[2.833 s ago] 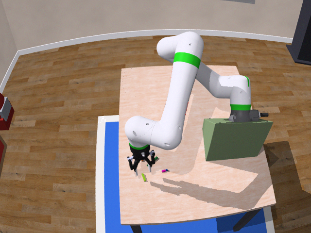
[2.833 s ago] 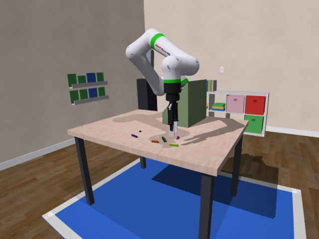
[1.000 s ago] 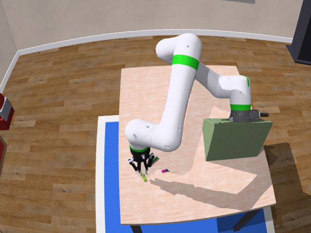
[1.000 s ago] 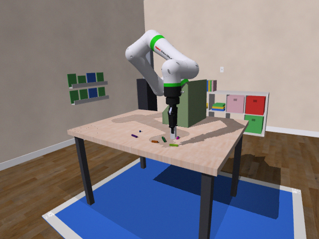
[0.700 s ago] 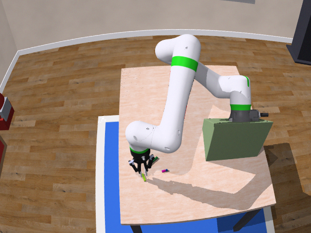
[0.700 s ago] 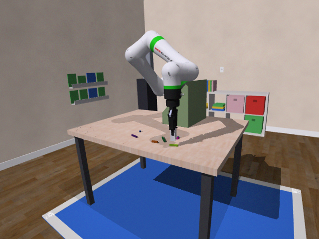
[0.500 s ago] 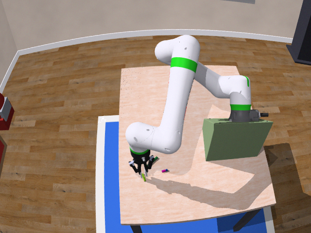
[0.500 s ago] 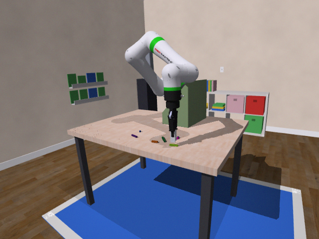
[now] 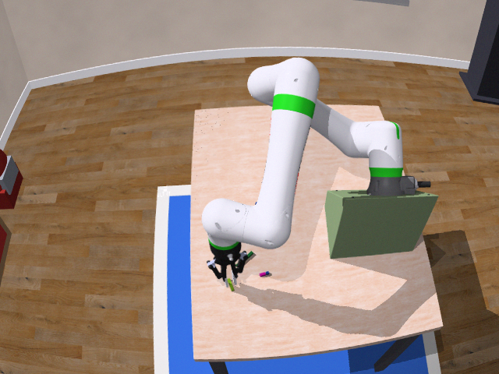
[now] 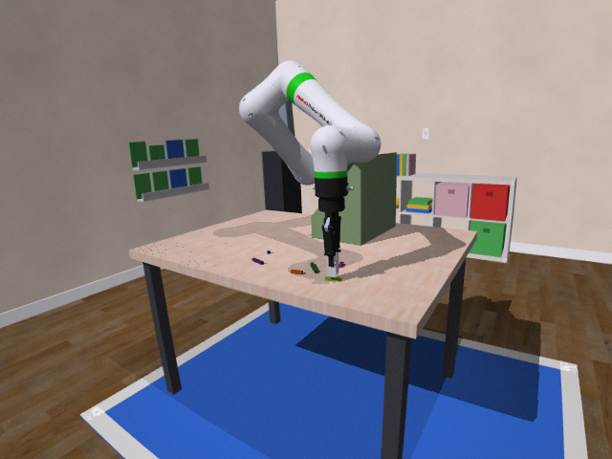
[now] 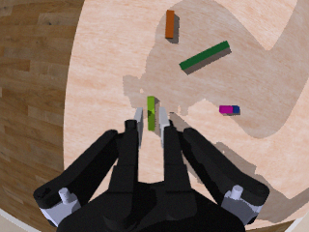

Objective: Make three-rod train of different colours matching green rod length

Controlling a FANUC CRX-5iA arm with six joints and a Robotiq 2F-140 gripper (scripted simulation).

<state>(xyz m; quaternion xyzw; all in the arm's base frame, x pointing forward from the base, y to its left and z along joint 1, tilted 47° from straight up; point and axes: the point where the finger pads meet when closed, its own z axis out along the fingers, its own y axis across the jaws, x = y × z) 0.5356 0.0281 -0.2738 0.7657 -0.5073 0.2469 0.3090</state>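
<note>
Right now the lime rod is 50 mm below my hand. The rest, counted from my hand: magenta rod: 110 mm behind, 50 mm to the right, 50 mm below; orange rod: 20 mm ahead, 130 mm to the right, 50 mm below; green rod: 40 mm behind, 110 mm to the right, 50 mm below.
</note>
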